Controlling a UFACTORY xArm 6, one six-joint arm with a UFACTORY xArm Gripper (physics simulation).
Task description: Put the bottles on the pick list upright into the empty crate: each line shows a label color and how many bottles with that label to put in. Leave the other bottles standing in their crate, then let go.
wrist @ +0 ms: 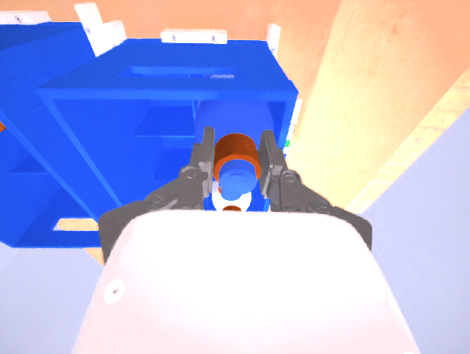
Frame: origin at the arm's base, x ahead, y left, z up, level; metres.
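Where they show: gripper, fingertip midpoint: (pixel 236 144).
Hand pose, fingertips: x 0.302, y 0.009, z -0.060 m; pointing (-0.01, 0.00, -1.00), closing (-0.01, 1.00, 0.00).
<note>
Things, the pixels of their centre, and the offset from my fingertips. "spot": a spot on its surface instead. Level surfaces: height alone.
- blue body, body centre: (pixel 233 126) 0.001 m right, 0.010 m ahead, 0.043 m down
- bottle with a white part, body centre: (pixel 231 192) 0.011 m left, 0.188 m ahead, 0.107 m down
- pick list, surface spot: (pixel 296 119) spot: 0.121 m left, 0.075 m ahead, 0.190 m down
- second blue crate, body centre: (pixel 47 149) 0.266 m right, 0.104 m ahead, 0.104 m down
- orange-brown object, body centre: (pixel 33 87) 0.230 m right, 0.014 m ahead, 0.107 m down
- wooden table, surface height: 0.192 m down
My gripper (pixel 236 144) is shut on the brown neck of a bottle with a blue cap and a blue body (pixel 235 117). The bottle's lower part is inside the blue crate (pixel 165 94), in a compartment at the crate's right side, and is hidden behind the crate wall. Whether it touches the crate floor cannot be seen. Another bottle with a white part (pixel 218 201) shows partly behind the held bottle's cap, near the gripper body. The pick list (pixel 297 119) is a white strip with a green mark, mostly hidden at the crate's right side.
A second blue crate (pixel 30 65) stands at the left, with an orange-brown object (pixel 2 127) at the view's edge. White brackets (pixel 194 36) (pixel 91 27) (pixel 273 40) sit on the wooden table (pixel 380 75) around the crates. Compartments left of the held bottle show bare dividers. The table edge runs diagonally at the right.
</note>
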